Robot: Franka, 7 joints.
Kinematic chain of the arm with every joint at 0, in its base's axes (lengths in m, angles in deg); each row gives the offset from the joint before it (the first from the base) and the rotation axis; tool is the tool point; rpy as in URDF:
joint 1: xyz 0 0 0.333 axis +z
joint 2: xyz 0 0 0 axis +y
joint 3: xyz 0 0 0.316 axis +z
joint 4: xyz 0.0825 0 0 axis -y
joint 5: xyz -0.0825 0 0.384 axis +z
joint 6: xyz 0 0 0 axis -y
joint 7: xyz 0.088 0 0 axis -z
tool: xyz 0 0 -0.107 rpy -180 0 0
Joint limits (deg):
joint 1: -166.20..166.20
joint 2: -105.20..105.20
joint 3: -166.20..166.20
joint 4: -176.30..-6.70
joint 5: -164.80..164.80
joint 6: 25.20..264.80
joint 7: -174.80..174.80
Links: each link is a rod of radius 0.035 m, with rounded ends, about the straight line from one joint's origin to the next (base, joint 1, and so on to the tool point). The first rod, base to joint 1, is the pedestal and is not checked.
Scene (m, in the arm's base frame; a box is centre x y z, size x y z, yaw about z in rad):
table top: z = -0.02
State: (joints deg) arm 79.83 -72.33 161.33 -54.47 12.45 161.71 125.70
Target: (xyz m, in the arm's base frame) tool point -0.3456 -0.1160 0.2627
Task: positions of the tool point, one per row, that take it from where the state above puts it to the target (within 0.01 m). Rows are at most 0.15 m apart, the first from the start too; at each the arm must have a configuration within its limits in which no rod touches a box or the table.
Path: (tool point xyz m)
1: -0.3475 -0.6962 0.1261
2: -0.4208 -0.5989 0.1310
3: -0.4817 -0.4846 0.1793
4: -0.5115 -0.3585 0.2504
5: -0.4624 -0.2824 0.2126
6: -0.4079 -0.1955 0.2192
7: -0.3456 -0.1160 0.2627

